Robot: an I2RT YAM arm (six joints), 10 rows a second.
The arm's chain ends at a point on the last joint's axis. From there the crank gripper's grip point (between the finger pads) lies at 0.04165 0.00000 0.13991 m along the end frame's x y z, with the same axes.
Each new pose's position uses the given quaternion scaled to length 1; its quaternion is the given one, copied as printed.
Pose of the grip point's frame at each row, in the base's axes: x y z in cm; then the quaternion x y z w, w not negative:
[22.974, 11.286, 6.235, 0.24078, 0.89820, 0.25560, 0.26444]
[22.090, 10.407, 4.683, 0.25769, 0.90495, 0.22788, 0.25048]
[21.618, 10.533, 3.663, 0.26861, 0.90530, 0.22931, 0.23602]
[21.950, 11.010, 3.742, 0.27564, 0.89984, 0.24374, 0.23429]
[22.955, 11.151, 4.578, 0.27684, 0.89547, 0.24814, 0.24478]
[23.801, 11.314, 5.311, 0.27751, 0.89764, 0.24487, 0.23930]
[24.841, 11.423, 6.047, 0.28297, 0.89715, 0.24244, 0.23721]
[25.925, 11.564, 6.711, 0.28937, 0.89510, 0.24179, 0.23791]
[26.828, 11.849, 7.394, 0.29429, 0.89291, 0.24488, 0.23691]
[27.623, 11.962, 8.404, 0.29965, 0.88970, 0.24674, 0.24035]
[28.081, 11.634, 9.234, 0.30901, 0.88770, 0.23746, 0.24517]
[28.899, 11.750, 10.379, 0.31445, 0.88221, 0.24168, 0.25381]
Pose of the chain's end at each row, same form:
[17.705, 4.279, 17.907, 0.24078, 0.89820, 0.25560, 0.26444]
[17.193, 4.025, 16.864, 0.25769, 0.90495, 0.22788, 0.25048]
[17.016, 4.022, 15.891, 0.26861, 0.90530, 0.22931, 0.23602]
[17.246, 4.138, 15.731, 0.27564, 0.89984, 0.24374, 0.23429]
[17.927, 4.259, 16.423, 0.27684, 0.89547, 0.24814, 0.24478]
[18.935, 4.458, 17.245, 0.27751, 0.89764, 0.24487, 0.23930]
[19.996, 4.621, 18.020, 0.28297, 0.89715, 0.24244, 0.23721]
[21.004, 4.798, 18.673, 0.28937, 0.89510, 0.24179, 0.23791]
[21.868, 5.009, 19.298, 0.29429, 0.89291, 0.24488, 0.23691]
[22.506, 5.120, 20.240, 0.29965, 0.88970, 0.24674, 0.24035]
[22.807, 5.086, 21.167, 0.30901, 0.88770, 0.23746, 0.24517]
[23.312, 5.195, 22.165, 0.31445, 0.88221, 0.24168, 0.25381]

